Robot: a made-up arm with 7 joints. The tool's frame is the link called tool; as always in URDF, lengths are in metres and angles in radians. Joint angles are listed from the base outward. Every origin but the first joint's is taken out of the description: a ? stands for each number. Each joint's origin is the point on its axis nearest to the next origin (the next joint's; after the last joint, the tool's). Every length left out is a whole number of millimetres.
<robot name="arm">
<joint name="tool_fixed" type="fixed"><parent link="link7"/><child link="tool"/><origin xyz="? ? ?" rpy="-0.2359 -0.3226 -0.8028"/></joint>
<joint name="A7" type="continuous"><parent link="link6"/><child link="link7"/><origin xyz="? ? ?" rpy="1.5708 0 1.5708"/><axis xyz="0 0 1"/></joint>
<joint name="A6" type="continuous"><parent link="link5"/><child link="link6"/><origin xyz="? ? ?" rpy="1.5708 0 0"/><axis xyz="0 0 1"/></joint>
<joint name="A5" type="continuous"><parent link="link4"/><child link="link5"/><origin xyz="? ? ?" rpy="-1.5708 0 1.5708"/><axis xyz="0 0 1"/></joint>
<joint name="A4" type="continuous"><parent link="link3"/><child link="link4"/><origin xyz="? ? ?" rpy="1.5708 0 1.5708"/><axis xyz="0 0 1"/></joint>
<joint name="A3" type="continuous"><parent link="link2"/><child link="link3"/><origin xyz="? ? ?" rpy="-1.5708 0 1.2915"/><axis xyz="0 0 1"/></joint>
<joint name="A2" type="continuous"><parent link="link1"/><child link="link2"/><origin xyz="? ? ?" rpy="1.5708 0 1.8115"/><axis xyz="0 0 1"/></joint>
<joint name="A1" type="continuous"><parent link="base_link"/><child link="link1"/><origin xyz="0.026 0.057 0.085" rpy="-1.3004 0.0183 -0.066"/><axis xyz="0 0 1"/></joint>
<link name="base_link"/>
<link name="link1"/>
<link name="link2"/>
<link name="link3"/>
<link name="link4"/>
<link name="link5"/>
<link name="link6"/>
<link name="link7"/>
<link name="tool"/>
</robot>
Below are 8 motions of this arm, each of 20 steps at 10 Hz.
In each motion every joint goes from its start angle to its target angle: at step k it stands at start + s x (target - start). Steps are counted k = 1, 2, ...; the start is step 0. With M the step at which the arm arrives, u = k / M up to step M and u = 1 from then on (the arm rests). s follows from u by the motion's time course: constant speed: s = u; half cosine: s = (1 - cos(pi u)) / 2; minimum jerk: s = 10 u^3 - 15 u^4 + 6 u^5.
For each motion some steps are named. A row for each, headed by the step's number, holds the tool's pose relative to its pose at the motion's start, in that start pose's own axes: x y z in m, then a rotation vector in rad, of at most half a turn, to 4 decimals.
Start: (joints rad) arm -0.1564 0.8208 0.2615 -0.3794 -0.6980 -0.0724 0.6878
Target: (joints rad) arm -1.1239 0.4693 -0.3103 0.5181 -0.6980 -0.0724 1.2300
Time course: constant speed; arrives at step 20
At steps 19, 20:
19: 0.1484 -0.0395 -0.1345 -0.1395 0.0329 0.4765
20: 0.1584 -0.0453 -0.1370 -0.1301 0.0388 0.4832

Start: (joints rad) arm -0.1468 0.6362 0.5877 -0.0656 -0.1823 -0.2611 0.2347
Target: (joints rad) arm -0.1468 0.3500 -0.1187 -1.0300 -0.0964 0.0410 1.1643
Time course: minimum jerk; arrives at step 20
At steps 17, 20:
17: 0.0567 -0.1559 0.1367 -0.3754 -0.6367 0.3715
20: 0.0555 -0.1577 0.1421 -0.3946 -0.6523 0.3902

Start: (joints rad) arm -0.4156 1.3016 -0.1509 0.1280 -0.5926 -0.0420 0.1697
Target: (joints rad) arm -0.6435 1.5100 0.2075 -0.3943 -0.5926 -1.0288 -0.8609
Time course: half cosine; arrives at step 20
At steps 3, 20:
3: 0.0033 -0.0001 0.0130 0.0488 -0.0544 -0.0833
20: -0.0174 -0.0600 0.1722 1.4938 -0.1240 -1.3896

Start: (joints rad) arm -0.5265 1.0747 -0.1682 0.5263 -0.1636 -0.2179 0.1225
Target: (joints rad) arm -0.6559 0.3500 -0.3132 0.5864 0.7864 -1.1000 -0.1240
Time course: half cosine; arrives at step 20
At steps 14, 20:
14: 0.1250 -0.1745 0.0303 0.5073 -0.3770 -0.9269
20: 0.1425 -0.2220 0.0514 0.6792 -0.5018 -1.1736

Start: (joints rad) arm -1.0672 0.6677 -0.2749 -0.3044 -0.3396 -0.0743 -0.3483
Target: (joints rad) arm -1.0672 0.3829 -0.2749 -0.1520 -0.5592 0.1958 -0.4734
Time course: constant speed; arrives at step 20
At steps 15, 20:
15: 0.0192 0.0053 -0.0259 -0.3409 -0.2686 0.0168
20: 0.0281 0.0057 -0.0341 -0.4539 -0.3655 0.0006

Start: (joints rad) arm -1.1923 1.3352 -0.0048 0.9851 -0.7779 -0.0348 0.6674
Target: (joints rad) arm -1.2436 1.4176 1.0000 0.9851 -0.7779 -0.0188 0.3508
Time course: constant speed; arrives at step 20
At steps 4, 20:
4: 0.0055 0.0134 0.0258 -0.1285 -0.1322 0.0448
20: -0.0161 0.0817 0.1110 -0.5729 -0.7481 0.1658

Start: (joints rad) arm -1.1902 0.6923 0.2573 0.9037 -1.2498 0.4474 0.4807
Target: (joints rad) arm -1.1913 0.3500 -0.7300 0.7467 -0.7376 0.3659 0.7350
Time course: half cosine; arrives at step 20
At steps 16, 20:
16: -0.0584 0.0058 -0.2078 0.8585 0.8048 -0.1127
20: -0.0722 0.0045 -0.2268 0.9431 0.8709 -0.1789

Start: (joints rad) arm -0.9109 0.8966 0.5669 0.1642 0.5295 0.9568 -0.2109
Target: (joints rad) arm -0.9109 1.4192 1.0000 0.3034 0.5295 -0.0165 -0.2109
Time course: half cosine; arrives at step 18
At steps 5, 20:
5: -0.0150 0.0265 0.0234 0.1417 -0.1186 0.0383
20: -0.1285 0.0933 0.1307 0.9138 -0.5549 0.2350

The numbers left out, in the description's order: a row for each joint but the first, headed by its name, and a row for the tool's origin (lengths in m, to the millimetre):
tool: 0.01 -0.02 0
A7: 0.004 0.041 0
A6: 0.021 -0.01 0
A5: -0.148 -0.033 0
A4: -0.03 -0.013 0
A3: 0.174 -0.061 0
A2: -0.031 0.021 0

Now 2 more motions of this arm.
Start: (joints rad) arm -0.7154 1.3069 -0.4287 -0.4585 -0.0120 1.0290 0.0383
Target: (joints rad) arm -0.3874 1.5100 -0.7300 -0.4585 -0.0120 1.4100 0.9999
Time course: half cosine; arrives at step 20
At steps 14, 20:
14: -0.0211 -0.0379 -0.0966 0.2919 0.4912 0.4888
20: -0.0363 -0.0480 -0.1175 0.4517 0.6042 0.5764

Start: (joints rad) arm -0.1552 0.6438 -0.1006 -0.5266 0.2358 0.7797 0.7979
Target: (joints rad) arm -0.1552 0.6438 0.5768 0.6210 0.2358 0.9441 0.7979
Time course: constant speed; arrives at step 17
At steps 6, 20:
6: 0.0007 0.0534 -0.0825 0.0058 0.4540 0.2632
20: -0.0994 0.1040 -0.1998 -0.2646 1.2732 0.6830

